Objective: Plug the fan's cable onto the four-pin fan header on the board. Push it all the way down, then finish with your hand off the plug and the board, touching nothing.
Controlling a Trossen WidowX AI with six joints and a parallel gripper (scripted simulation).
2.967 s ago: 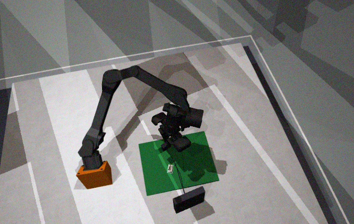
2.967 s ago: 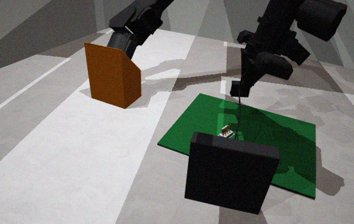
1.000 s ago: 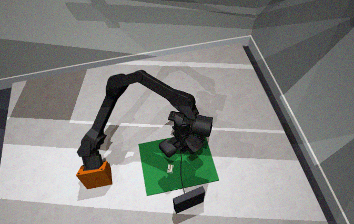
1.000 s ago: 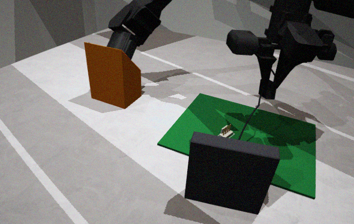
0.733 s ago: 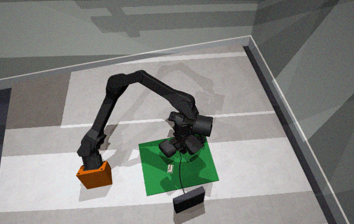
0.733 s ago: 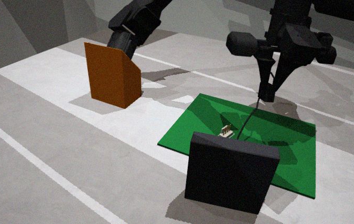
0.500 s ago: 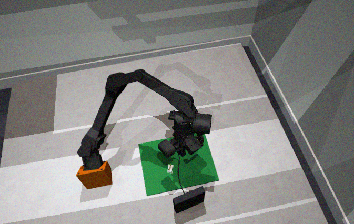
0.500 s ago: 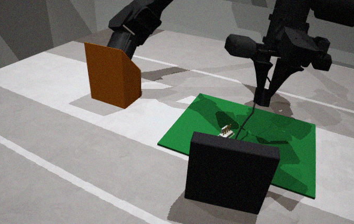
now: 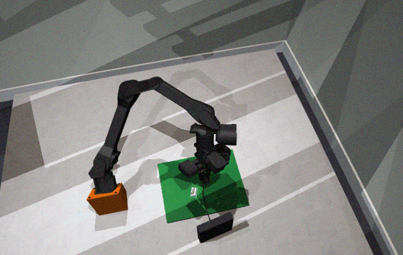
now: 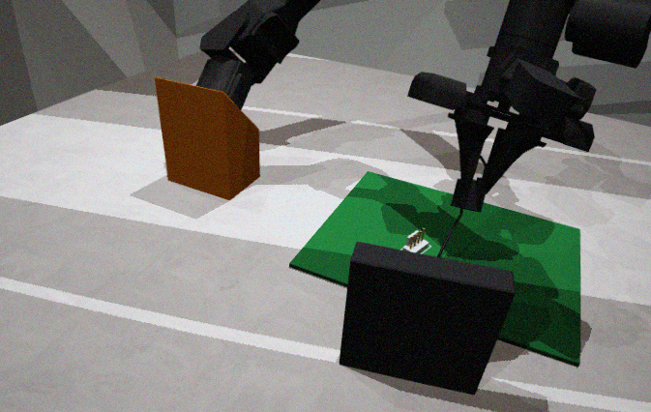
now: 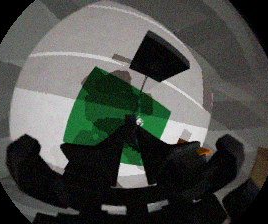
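Right now the green board is 110 mm below my gripper tip, 20 mm to the left of it and 10 mm behind it. Also, from my gripper tip: black fan box 160 mm to the right, 40 mm below, 20 mm ahead; black plug 10 mm below, 10 mm behind.
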